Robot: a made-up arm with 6 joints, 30 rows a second.
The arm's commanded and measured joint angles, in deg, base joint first. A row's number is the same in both.
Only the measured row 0 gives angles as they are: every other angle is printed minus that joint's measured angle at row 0.
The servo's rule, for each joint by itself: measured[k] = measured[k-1] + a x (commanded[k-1-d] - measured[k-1]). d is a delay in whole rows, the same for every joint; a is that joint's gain. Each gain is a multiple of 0.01, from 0.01 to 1. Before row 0 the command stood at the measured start. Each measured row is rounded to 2 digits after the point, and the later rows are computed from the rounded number. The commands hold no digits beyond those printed.
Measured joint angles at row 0:
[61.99 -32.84 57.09 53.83 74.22 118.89]
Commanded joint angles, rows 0 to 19:
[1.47 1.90 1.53 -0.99 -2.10 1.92]
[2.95 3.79 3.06 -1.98 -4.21 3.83]
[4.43 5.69 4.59 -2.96 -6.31 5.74]
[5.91 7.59 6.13 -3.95 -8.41 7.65]
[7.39 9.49 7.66 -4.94 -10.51 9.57]
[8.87 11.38 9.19 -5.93 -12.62 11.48]
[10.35 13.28 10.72 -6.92 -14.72 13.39]
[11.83 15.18 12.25 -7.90 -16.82 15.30]
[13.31 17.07 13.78 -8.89 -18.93 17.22]
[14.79 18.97 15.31 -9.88 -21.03 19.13]
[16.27 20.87 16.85 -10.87 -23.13 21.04]
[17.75 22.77 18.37 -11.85 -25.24 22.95]
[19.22 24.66 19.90 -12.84 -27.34 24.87]
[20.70 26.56 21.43 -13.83 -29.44 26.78]
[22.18 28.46 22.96 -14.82 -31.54 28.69]
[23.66 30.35 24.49 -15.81 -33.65 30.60]
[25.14 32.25 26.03 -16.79 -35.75 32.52]
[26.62 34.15 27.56 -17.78 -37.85 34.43]
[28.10 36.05 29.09 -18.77 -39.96 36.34]
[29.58 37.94 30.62 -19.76 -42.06 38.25]
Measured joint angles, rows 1 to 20:
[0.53 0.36 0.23 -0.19 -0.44 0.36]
[1.40 1.01 0.65 -0.53 -1.23 1.02]
[2.49 1.90 1.24 -0.99 -2.30 1.92]
[3.72 2.98 1.97 -1.55 -3.58 3.01]
[5.04 4.22 2.82 -2.19 -5.04 4.26]
[6.42 5.58 3.78 -2.90 -6.63 5.63]
[7.83 7.04 4.82 -3.66 -8.33 7.10]
[9.27 8.59 5.93 -4.47 -10.11 8.66]
[10.72 10.20 7.11 -5.31 -11.96 10.29]
[12.19 11.87 8.34 -6.18 -13.86 11.97]
[13.66 13.58 9.62 -7.07 -15.81 13.69]
[15.13 15.33 10.93 -7.98 -17.79 15.45]
[16.60 17.10 12.28 -8.90 -19.80 17.24]
[18.08 18.90 13.65 -9.84 -21.82 19.05]
[19.56 20.72 15.05 -10.79 -23.86 20.88]
[21.04 22.55 16.47 -11.74 -25.92 22.73]
[22.52 24.39 17.90 -12.70 -27.98 24.59]
[24.00 26.24 19.35 -13.67 -30.05 26.46]
[25.48 28.10 20.81 -14.64 -32.13 28.34]
[26.96 29.97 22.28 -15.61 -34.22 30.22]
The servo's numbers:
d 0
a 0.36 0.19 0.15 0.19 0.21 0.19

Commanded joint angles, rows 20 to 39:
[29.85 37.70 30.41 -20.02 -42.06 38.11]
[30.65 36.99 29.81 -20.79 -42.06 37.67]
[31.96 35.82 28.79 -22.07 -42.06 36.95]
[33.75 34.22 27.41 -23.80 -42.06 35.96]
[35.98 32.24 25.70 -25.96 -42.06 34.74]
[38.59 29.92 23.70 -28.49 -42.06 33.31]
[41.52 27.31 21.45 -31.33 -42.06 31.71]
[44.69 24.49 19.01 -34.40 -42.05 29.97]
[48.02 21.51 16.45 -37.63 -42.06 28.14]
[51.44 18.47 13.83 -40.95 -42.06 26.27]
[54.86 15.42 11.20 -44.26 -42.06 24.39]
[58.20 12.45 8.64 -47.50 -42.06 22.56]
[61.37 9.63 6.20 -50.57 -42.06 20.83]
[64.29 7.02 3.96 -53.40 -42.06 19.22]
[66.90 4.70 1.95 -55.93 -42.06 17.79]
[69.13 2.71 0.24 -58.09 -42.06 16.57]
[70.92 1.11 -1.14 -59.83 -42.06 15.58]
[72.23 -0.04 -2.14 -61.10 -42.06 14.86]
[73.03 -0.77 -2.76 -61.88 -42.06 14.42]
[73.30 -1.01 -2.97 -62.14 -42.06 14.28]
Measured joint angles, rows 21 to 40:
[28.00 31.44 23.50 -16.45 -35.87 31.72]
[28.95 32.49 24.45 -17.27 -37.17 32.85]
[30.03 33.12 25.10 -18.18 -38.20 33.63]
[31.37 33.33 25.45 -19.25 -39.01 34.07]
[33.03 33.12 25.49 -20.52 -39.65 34.20]
[35.03 32.51 25.22 -22.03 -40.16 34.03]
[37.37 31.52 24.65 -23.80 -40.56 33.59]
[40.01 30.18 23.80 -25.81 -40.87 32.90]
[42.89 28.53 22.70 -28.06 -41.12 32.00]
[45.97 26.62 21.37 -30.51 -41.32 30.91]
[49.17 24.49 19.84 -33.12 -41.48 29.67]
[52.42 22.20 18.16 -35.85 -41.60 28.32]
[55.64 19.81 16.37 -38.65 -41.70 26.90]
[58.75 17.38 14.51 -41.45 -41.78 25.44]
[61.68 14.97 12.63 -44.20 -41.84 23.99]
[64.36 12.64 10.77 -46.84 -41.89 22.58]
[66.72 10.45 8.98 -49.31 -41.93 21.25]
[68.70 8.46 7.31 -51.55 -41.96 20.04]
[70.26 6.71 5.80 -53.51 -41.98 18.97]
[71.35 5.24 4.48 -55.15 -42.00 18.08]

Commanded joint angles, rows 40 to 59:
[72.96 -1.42 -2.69 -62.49 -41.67 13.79]
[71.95 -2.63 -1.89 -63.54 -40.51 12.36]
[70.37 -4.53 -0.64 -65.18 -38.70 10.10]
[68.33 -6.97 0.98 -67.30 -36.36 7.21]
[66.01 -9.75 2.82 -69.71 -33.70 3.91]
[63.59 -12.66 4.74 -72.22 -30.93 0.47]
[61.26 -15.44 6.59 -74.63 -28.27 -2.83]
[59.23 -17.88 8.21 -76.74 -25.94 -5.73]
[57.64 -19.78 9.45 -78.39 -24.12 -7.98]
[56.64 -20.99 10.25 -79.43 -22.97 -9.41]
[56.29 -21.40 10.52 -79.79 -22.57 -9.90]
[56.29 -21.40 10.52 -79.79 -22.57 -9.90]
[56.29 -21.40 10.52 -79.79 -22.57 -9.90]
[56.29 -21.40 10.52 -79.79 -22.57 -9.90]
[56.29 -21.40 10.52 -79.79 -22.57 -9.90]
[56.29 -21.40 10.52 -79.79 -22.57 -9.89]
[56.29 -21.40 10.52 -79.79 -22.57 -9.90]
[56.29 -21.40 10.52 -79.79 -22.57 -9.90]
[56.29 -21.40 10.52 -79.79 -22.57 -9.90]
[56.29 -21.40 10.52 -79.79 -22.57 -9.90]
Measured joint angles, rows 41 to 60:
[71.93 3.97 3.40 -56.54 -41.93 17.26]
[71.94 2.72 2.61 -57.87 -41.63 16.33]
[71.37 1.34 2.12 -59.26 -41.01 15.15]
[70.28 -0.24 1.95 -60.79 -40.03 13.64]
[68.74 -2.05 2.08 -62.48 -38.70 11.79]
[66.89 -4.07 2.48 -64.33 -37.07 9.64]
[64.86 -6.23 3.10 -66.29 -35.22 7.27]
[62.83 -8.44 3.87 -68.28 -33.27 4.80]
[60.96 -10.59 4.71 -70.20 -31.35 2.37]
[59.40 -12.57 5.54 -71.95 -29.59 0.13]
[58.28 -14.25 6.29 -73.44 -28.12 -1.78]
[57.56 -15.61 6.92 -74.65 -26.95 -3.32]
[57.10 -16.71 7.46 -75.63 -26.03 -4.57]
[56.81 -17.60 7.92 -76.42 -25.30 -5.58]
[56.62 -18.32 8.31 -77.06 -24.73 -6.40]
[56.50 -18.91 8.64 -77.58 -24.28 -7.06]
[56.42 -19.38 8.92 -78.00 -23.92 -7.60]
[56.37 -19.76 9.16 -78.34 -23.64 -8.04]
[56.34 -20.07 9.36 -78.62 -23.42 -8.39]
[56.32 -20.32 9.53 -78.84 -23.24 -8.68]

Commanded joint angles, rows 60 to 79:
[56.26 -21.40 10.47 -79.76 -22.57 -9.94]
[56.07 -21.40 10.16 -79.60 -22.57 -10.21]
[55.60 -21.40 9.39 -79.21 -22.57 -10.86]
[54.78 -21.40 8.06 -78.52 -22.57 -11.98]
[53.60 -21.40 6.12 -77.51 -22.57 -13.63]
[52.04 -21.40 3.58 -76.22 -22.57 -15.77]
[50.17 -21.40 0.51 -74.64 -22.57 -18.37]
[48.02 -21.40 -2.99 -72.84 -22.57 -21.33]
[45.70 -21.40 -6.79 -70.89 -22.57 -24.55]
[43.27 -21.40 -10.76 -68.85 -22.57 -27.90]
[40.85 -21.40 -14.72 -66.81 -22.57 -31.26]
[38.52 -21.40 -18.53 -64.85 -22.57 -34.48]
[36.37 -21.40 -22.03 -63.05 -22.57 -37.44]
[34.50 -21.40 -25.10 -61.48 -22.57 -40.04]
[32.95 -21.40 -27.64 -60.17 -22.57 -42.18]
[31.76 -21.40 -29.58 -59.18 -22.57 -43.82]
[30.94 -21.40 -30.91 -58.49 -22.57 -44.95]
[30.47 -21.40 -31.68 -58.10 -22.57 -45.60]
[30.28 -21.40 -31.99 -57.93 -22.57 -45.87]
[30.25 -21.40 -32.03 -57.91 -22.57 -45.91]
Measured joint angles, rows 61 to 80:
[56.30 -20.53 9.67 -79.01 -23.10 -8.92]
[56.22 -20.70 9.74 -79.12 -22.99 -9.17]
[56.00 -20.83 9.69 -79.14 -22.90 -9.49]
[55.56 -20.94 9.45 -79.02 -22.83 -9.96]
[54.85 -21.03 8.95 -78.73 -22.78 -10.66]
[53.84 -21.10 8.14 -78.25 -22.74 -11.63]
[52.52 -21.16 7.00 -77.56 -22.70 -12.91]
[50.90 -21.21 5.50 -76.66 -22.67 -14.51]
[49.03 -21.25 3.66 -75.56 -22.65 -16.42]
[46.96 -21.28 1.50 -74.29 -22.63 -18.60]
[44.76 -21.30 -0.93 -72.87 -22.62 -21.01]
[42.51 -21.32 -3.57 -71.35 -22.61 -23.57]
[40.30 -21.34 -6.34 -69.77 -22.60 -26.21]
[38.21 -21.35 -9.15 -68.19 -22.59 -28.84]
[36.32 -21.36 -11.92 -66.67 -22.59 -31.37]
[34.68 -21.37 -14.57 -65.25 -22.59 -33.74]
[33.33 -21.38 -17.02 -63.97 -22.59 -35.87]
[32.30 -21.38 -19.22 -62.85 -22.59 -37.72]
[31.57 -21.38 -21.14 -61.92 -22.59 -39.27]
[31.09 -21.38 -22.77 -61.16 -22.59 -40.53]

